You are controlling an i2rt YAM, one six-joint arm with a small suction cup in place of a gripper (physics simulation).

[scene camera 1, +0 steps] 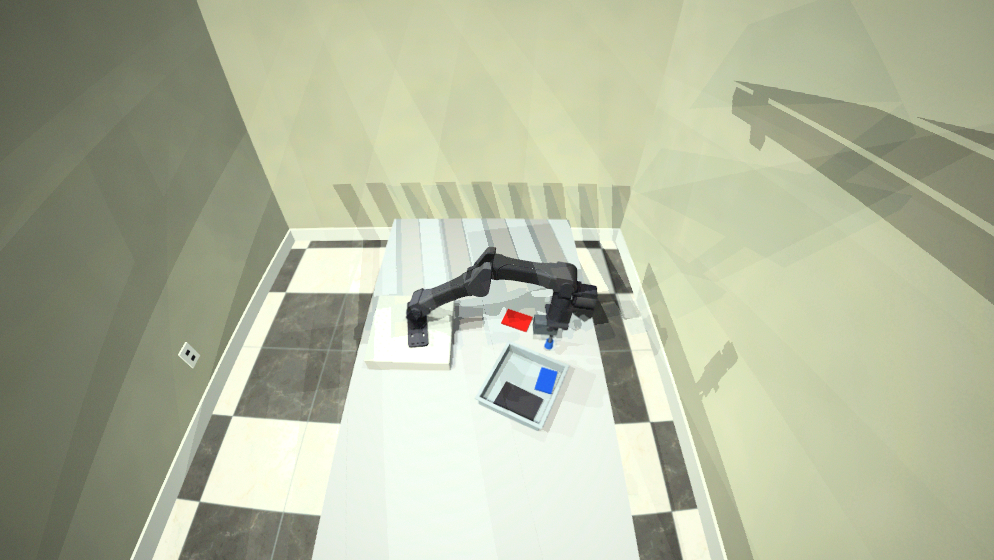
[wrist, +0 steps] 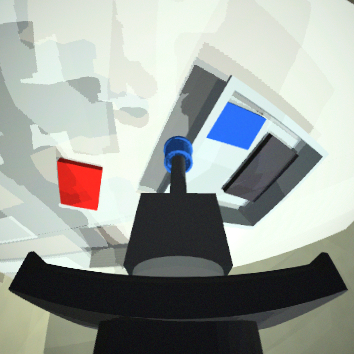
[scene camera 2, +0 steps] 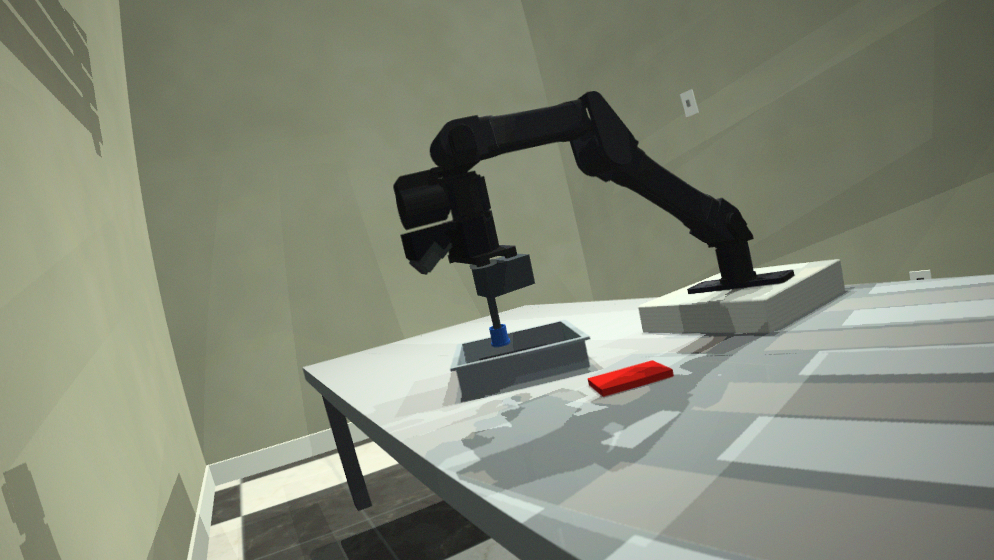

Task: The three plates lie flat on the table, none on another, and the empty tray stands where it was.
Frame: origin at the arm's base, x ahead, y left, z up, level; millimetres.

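Seen in the pictures: hand, its tool point: (scene camera 1: 548, 346) (wrist: 177, 148) (scene camera 2: 501, 343); arm's base, origin of its link: (scene camera 1: 417, 323) (scene camera 2: 739, 284).
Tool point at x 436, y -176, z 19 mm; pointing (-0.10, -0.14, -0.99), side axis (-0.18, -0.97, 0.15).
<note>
Offsets run from my tool point to a thing's top centre. Level surfaces: height alone.
A red plate {dx -69, dy +176, dz -65 mm} (scene camera 1: 516, 320) (scene camera 2: 630, 377) (wrist: 79, 184) lies flat on the table. A blue plate {dx -23, dy -91, dz -63 mm} (scene camera 1: 546, 380) (wrist: 236, 125) and a black plate {dx -133, dy -153, dz -62 mm} (scene camera 1: 518, 400) (wrist: 261, 167) lie side by side, apart, inside the grey tray {dx -107, dy -103, dz -25 mm} (scene camera 1: 507, 421) (scene camera 2: 525, 376) (wrist: 276, 108); the tray's wall hides them in scene camera 2. The tray stands on the table near the red plate. My gripper, a blue suction cup (scene camera 1: 548, 343) (scene camera 2: 500, 336) (wrist: 178, 154), points down with nothing on it, open. It hangs above the table beside the tray's near wall in the wrist view, apart from all three plates.
The arm's base stands on a white block (scene camera 1: 389, 353) (scene camera 2: 702, 320) on the table {dz -75 mm} (scene camera 1: 417, 486) (scene camera 2: 765, 514). The table's edge runs past the tray on the side away from that block. Shadows and light stripes cross the table top.
</note>
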